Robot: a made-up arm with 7 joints.
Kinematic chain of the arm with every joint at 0, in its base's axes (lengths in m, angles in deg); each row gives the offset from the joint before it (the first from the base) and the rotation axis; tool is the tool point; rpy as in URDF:
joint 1: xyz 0 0 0.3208 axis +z
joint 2: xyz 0 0 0 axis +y
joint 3: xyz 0 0 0.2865 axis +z
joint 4: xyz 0.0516 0 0 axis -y
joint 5: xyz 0.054 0 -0.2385 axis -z
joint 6: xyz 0 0 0 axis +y
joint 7: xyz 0.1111 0 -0.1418 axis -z
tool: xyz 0 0 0 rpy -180 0 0
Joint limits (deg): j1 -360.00..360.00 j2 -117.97..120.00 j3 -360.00..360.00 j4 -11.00..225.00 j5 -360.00..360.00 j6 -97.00..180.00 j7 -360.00..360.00
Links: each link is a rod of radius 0.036 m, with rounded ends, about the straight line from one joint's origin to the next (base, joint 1, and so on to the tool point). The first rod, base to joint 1, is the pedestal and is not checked.
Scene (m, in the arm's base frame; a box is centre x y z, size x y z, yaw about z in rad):
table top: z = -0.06
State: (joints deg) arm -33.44 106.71 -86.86 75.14 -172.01 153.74 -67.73
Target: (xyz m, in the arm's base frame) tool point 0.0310 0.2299 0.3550
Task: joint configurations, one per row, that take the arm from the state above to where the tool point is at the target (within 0.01 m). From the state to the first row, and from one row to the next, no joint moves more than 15 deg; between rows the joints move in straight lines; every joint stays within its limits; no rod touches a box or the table.
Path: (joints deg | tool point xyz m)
1: -24.44 108.61 -101.24 64.38 -161.16 152.70 -67.73 | 0.2671 -0.4218 0.2944
2: -15.43 110.51 -115.61 53.63 -150.30 151.65 -67.73 | 0.3190 -0.3345 0.3909
3: -6.43 112.41 -129.99 42.87 -139.45 150.61 -67.73 | 0.3482 -0.1999 0.4665
4: 2.57 114.30 -144.37 32.11 -128.59 149.57 -67.73 | 0.3312 -0.0404 0.5035
5: 11.58 116.20 -158.74 21.36 -117.74 148.52 -67.73 | 0.2598 0.1069 0.4937
6: 20.58 118.10 -173.12 10.60 -106.89 147.48 -67.73 | 0.1484 0.2043 0.4397
7: 29.58 120.00 -187.49 -0.16 -96.03 146.44 -67.73 | 0.0310 0.2299 0.3550

